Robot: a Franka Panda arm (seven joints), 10 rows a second.
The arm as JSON. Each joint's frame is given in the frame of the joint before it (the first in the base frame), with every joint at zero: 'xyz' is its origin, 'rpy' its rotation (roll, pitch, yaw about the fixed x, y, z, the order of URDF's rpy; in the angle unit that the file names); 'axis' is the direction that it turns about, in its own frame. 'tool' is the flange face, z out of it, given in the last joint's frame.
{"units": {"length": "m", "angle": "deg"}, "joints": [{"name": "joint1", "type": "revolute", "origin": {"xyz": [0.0, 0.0, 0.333], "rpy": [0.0, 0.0, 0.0]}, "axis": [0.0, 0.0, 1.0]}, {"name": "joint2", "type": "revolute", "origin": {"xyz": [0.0, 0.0, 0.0], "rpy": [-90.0, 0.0, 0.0]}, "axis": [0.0, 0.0, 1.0]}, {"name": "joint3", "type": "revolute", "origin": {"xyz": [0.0, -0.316, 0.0], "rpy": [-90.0, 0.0, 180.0]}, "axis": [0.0, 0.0, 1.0]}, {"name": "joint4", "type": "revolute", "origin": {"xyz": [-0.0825, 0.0, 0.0], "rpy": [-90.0, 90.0, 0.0]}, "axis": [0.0, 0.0, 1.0]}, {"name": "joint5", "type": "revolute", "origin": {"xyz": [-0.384, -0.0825, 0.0], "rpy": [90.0, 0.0, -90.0]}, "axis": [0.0, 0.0, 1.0]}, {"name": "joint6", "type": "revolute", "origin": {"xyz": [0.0, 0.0, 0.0], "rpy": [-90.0, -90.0, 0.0]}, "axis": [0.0, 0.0, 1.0]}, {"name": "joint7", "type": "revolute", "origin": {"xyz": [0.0, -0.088, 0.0], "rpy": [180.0, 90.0, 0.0]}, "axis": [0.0, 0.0, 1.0]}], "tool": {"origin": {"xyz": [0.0, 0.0, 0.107], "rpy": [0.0, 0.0, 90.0]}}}
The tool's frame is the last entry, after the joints.
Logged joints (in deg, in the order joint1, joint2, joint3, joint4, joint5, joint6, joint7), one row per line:
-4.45 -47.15 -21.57 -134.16 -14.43 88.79 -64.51
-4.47 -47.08 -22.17 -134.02 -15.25 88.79 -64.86
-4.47 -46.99 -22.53 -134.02 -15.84 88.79 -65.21
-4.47 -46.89 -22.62 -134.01 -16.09 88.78 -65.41
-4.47 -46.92 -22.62 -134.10 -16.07 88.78 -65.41
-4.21 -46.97 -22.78 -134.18 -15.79 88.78 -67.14
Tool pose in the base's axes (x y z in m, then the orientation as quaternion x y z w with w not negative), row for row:
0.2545 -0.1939 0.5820 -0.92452 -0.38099 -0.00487 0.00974
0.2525 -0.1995 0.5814 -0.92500 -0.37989 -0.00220 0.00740
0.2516 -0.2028 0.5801 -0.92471 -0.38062 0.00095 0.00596
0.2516 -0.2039 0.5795 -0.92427 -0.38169 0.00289 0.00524
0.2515 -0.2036 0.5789 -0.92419 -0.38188 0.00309 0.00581
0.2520 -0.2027 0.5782 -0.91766 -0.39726 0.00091 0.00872
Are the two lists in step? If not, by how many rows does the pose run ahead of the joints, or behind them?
They are in step.
